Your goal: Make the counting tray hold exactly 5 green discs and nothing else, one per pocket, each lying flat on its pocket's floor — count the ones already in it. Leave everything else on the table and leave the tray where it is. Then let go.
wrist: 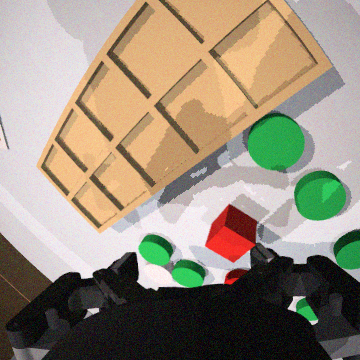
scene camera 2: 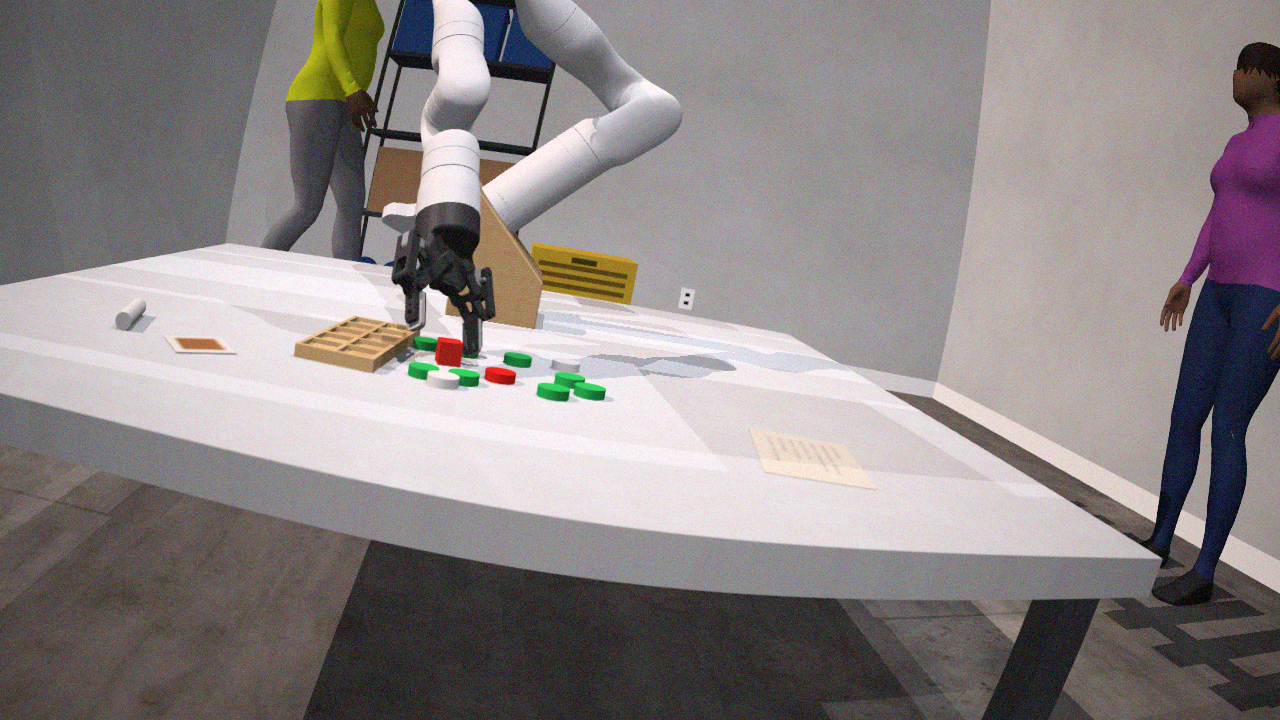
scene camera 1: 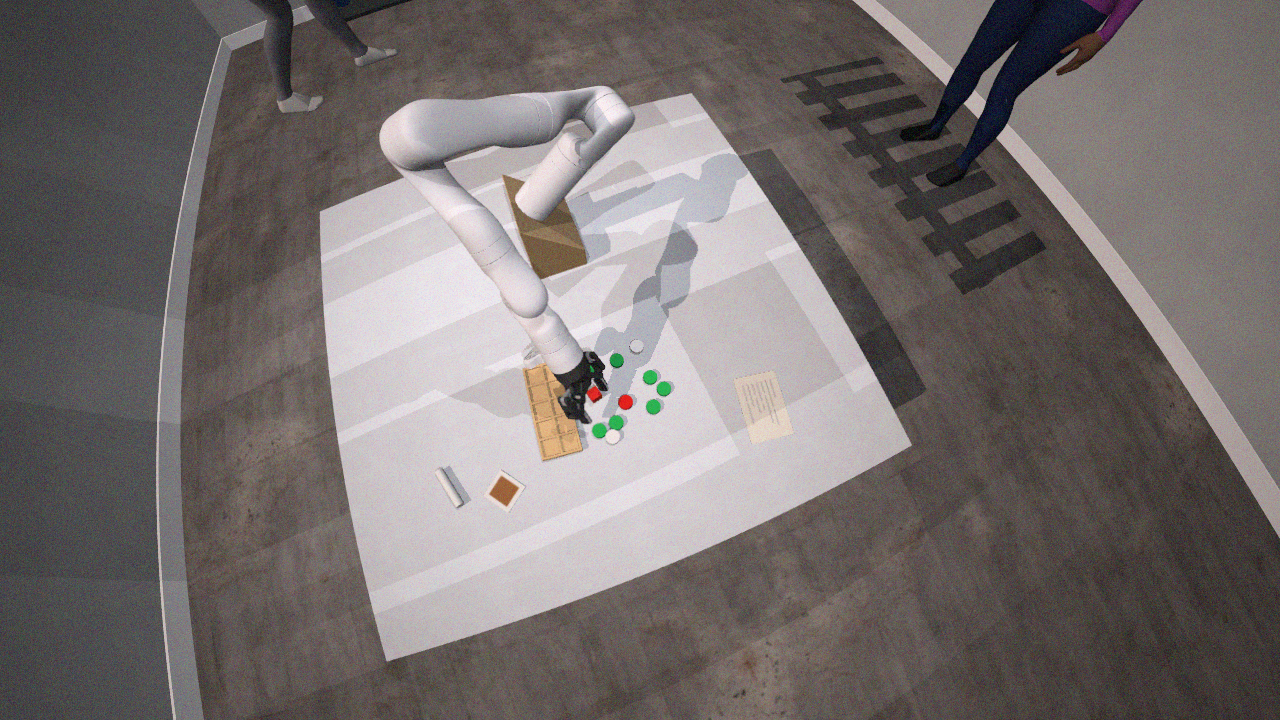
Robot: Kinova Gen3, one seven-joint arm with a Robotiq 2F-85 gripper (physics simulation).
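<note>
The wooden counting tray (scene camera 1: 562,454) (scene camera 2: 335,360) (wrist: 155,102) lies flat; no disc shows in its visible pockets, and the arm hides part of it in the scene camera 1 view. My gripper (scene camera 1: 595,402) (scene camera 2: 443,337) (wrist: 192,260) is open and empty, above the table beside the tray. One green disc (scene camera 2: 425,343) (wrist: 276,142) lies close to the tray, with another green disc (wrist: 320,196) beside it. Two green discs (scene camera 1: 598,430) (scene camera 1: 615,421) (wrist: 156,250) (wrist: 188,273) lie near the tray's other end. More green discs (scene camera 1: 616,360) (scene camera 1: 649,377) (scene camera 1: 663,388) (scene camera 1: 653,406) lie farther out.
A red cube (scene camera 1: 594,394) (scene camera 2: 448,351) (wrist: 231,240) and red disc (scene camera 1: 625,402) (scene camera 2: 500,375) lie among the green discs. White discs (scene camera 1: 612,437) (scene camera 1: 636,345) (scene camera 2: 443,380) lie nearby. A white cylinder (scene camera 1: 449,488), brown-centred square (scene camera 1: 504,490) and paper sheet (scene camera 1: 763,407) lie farther away.
</note>
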